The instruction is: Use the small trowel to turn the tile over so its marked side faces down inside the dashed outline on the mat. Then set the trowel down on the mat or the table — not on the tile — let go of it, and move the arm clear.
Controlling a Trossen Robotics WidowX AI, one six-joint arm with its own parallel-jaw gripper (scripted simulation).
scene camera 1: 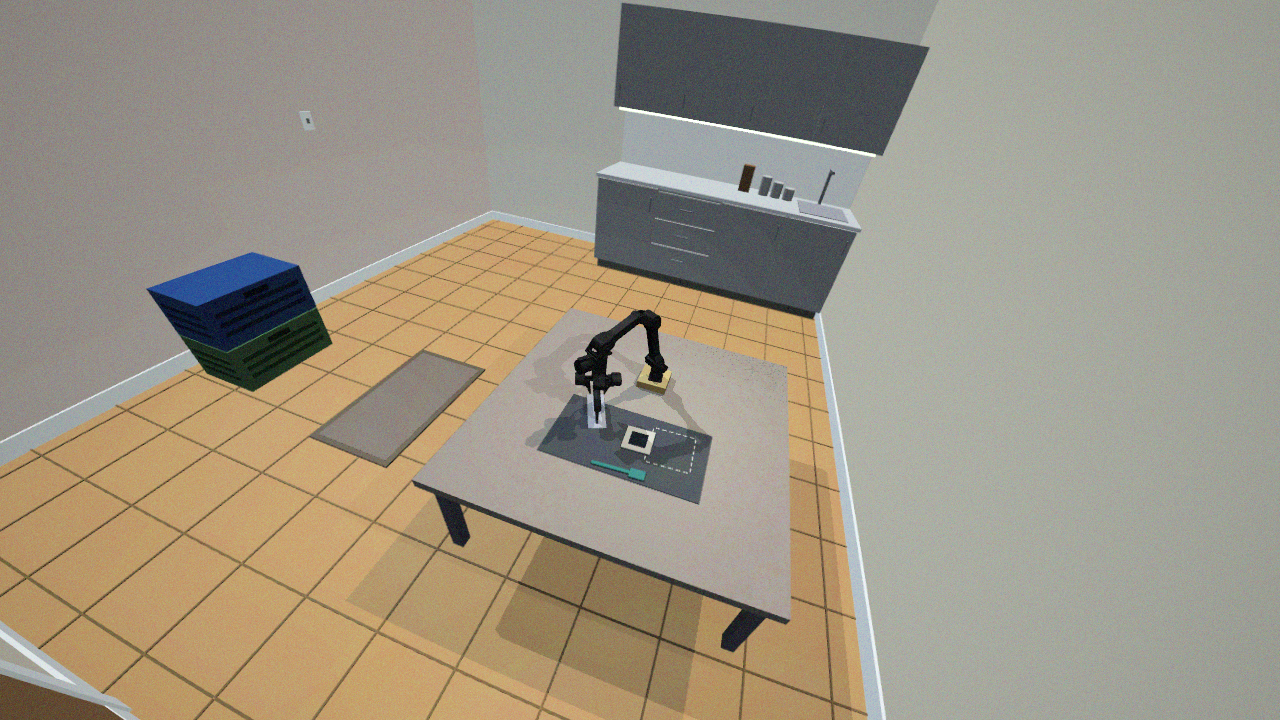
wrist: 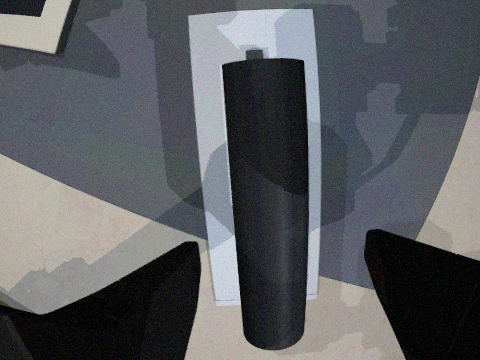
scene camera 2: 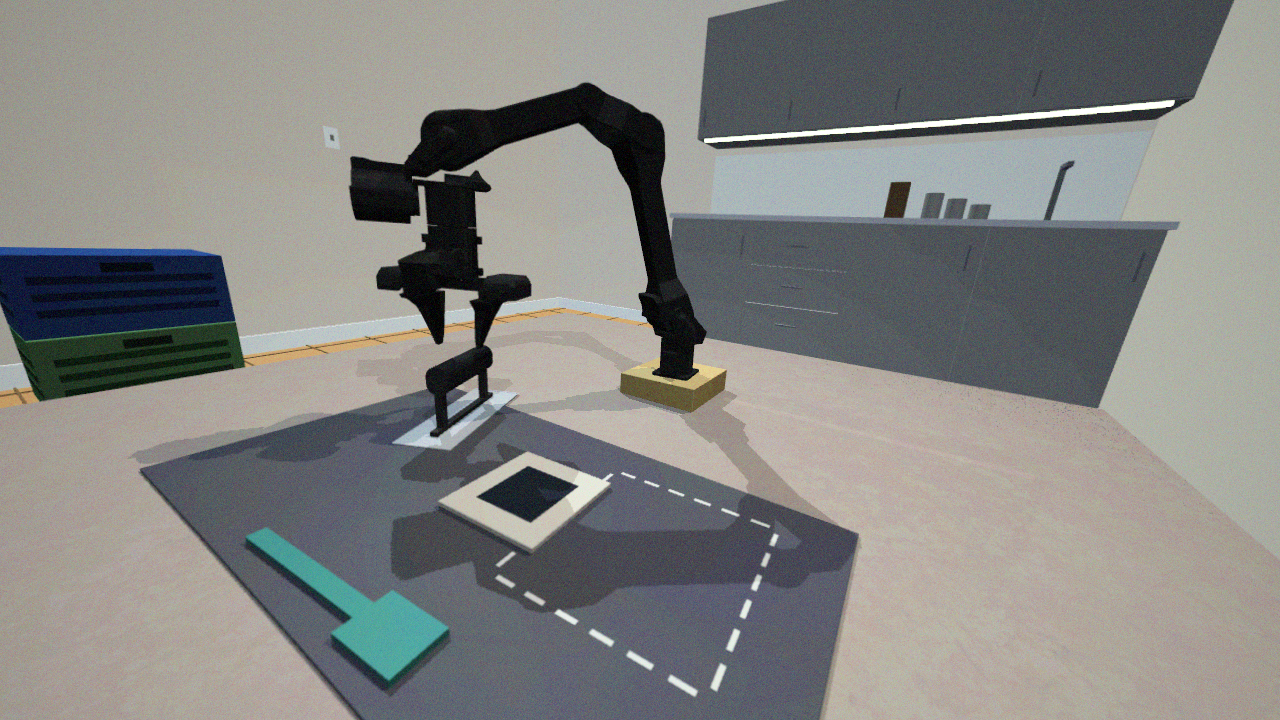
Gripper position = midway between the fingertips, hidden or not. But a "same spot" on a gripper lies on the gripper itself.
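A dark mat (wrist: pixel 112 115) has a spot that is the same spot as (scene camera 2: pixel 514 434). The gripper is visible in scene camera 1 and scene camera 2, as well as in the wrist view (pixel 284 250). On the gripper, (scene camera 1: pixel 601 381) and (scene camera 2: pixel 430 257) are the same spot.
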